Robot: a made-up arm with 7 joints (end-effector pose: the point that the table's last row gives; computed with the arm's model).
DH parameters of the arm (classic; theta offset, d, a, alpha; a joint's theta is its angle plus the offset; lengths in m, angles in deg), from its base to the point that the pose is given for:
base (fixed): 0 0 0 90
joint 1: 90 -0.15 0 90
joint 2: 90 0 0 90
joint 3: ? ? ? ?
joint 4: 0 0 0 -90
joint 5: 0 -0.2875 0 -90
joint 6: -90 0 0 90
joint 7: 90 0 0 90
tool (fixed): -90 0 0 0
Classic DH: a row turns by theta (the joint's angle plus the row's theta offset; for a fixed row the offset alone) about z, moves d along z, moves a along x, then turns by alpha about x.
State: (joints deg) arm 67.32 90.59 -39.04 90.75 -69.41 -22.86 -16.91
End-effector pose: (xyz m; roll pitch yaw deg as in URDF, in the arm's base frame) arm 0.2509 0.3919 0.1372 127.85 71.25 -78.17
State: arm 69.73 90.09 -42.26 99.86 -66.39 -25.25 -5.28
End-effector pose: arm 0.2510 0.3449 0.1308 105.43 73.32 -99.07
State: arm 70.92 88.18 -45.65 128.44 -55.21 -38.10 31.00
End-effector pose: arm 0.2055 0.2099 0.0955 16.35 65.54 175.17
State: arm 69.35 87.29 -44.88 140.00 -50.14 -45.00 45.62
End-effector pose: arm 0.1691 0.1674 0.0762 -7.02 56.13 152.34
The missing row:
joint 3: 90 -0.2438 0 90
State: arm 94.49 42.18 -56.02 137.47 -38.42 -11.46 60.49
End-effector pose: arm 0.1230 0.0520 0.1186 58.83 68.10 -168.84
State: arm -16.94 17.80 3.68 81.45 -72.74 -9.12 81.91
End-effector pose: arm 0.1935 0.2550 -0.3383 -15.86 -1.34 -92.74
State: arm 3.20 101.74 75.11 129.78 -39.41 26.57 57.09
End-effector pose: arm 0.0443 0.1651 0.2241 144.16 21.86 -54.03
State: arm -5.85 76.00 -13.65 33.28 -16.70 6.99 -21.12
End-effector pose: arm 0.1369 0.6108 -0.1681 89.59 26.18 -35.70
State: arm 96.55 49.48 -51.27 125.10 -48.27 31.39 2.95
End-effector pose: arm 0.1725 0.0904 0.1679 168.13 26.57 -95.40
